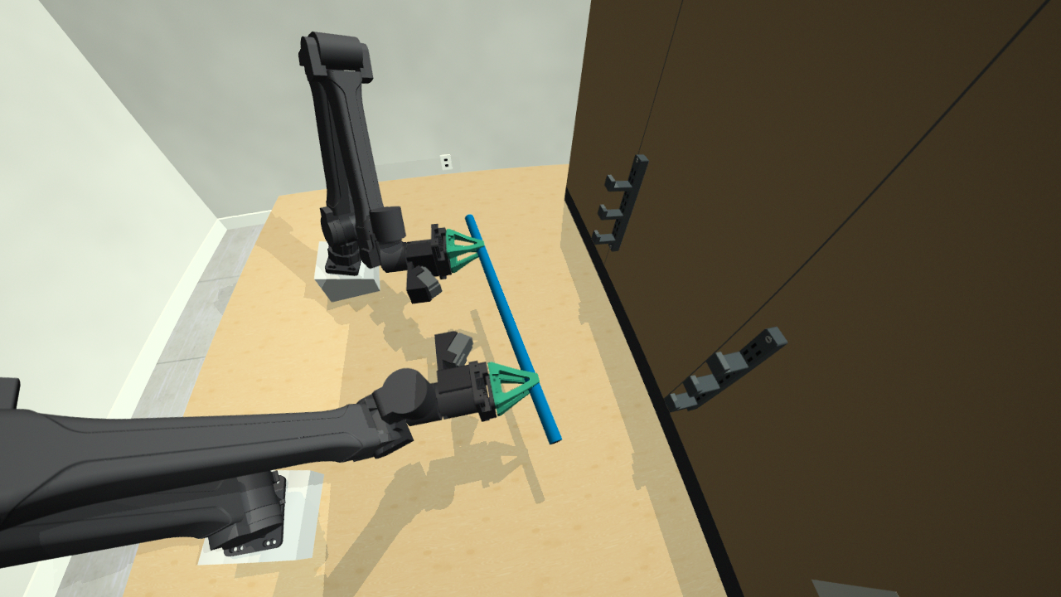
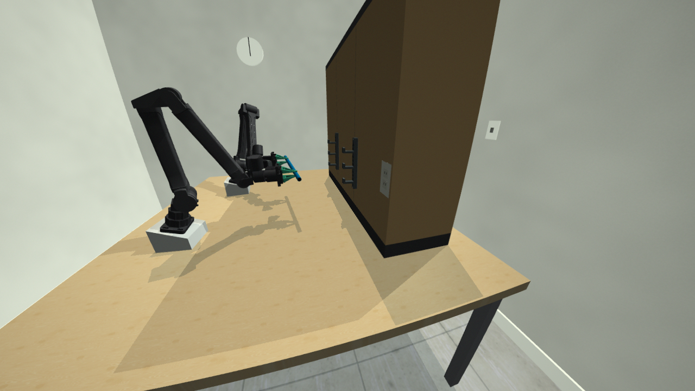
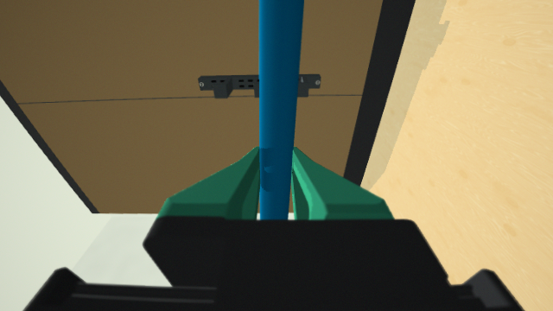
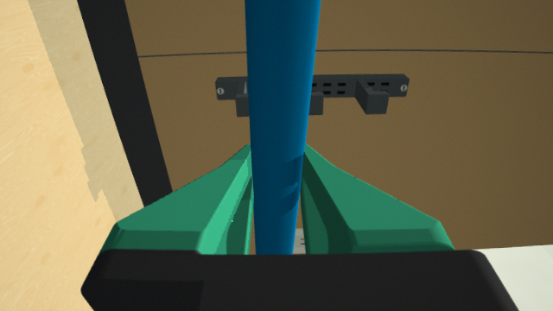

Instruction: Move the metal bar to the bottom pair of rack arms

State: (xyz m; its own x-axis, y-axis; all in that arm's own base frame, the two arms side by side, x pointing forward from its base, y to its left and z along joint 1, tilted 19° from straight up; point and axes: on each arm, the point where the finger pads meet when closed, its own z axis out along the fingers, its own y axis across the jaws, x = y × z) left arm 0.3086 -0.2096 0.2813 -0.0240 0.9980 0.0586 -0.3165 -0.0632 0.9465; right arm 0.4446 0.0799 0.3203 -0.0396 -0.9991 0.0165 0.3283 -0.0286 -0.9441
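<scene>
The blue metal bar is 140 mm to the right of my left hand, 40 mm ahead of it and 10 mm below it. Round my left hand: black plinth (360 mm ahead, 220 mm below, 70 mm to the right); tall brown cabinet (510 mm ahead, 200 mm above, 50 mm to the right).
Now: right hand 5 cm past the blue metal bar, 14 cm to the right of it and 1 cm below it. The rest, counted from my right hand: black plinth: 27 cm ahead, 21 cm to the left, 21 cm below; then tall brown cabinet: 41 cm ahead, 23 cm to the left, 21 cm above.
</scene>
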